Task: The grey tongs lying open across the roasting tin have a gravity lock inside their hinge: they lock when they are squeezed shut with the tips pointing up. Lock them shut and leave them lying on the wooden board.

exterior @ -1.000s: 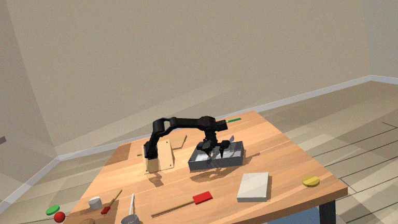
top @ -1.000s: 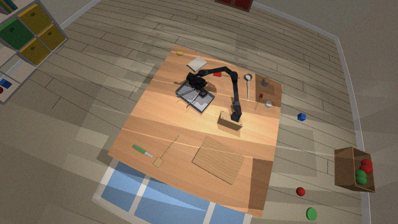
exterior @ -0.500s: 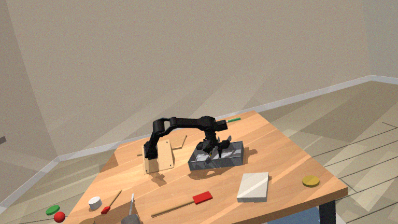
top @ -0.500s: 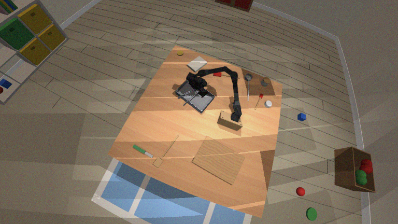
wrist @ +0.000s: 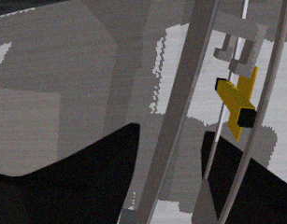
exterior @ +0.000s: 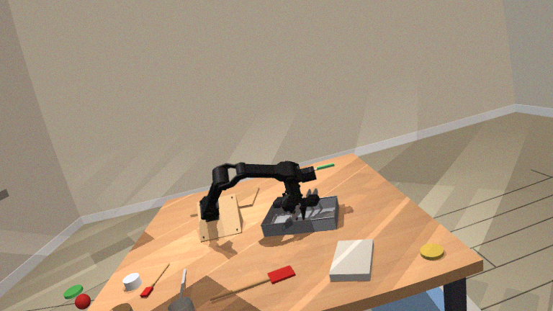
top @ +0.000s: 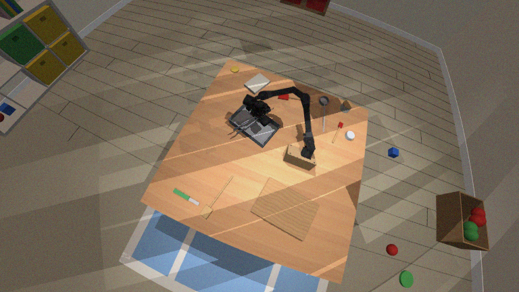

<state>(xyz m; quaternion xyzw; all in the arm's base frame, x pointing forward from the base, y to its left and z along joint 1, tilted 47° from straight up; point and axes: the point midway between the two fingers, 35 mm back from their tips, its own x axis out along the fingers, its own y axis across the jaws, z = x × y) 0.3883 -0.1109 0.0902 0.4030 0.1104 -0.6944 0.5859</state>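
The yellow lock piece is 20 mm behind my gripper tip, 30 mm to the right of it and 40 mm above it. Also, from my gripper tip: white block 130 mm ahead, 330 mm to the right, 20 mm below; then red spatula 170 mm behind, 320 mm to the right, 20 mm below; then grey roasting tin 10 mm ahead, 30 mm to the left.
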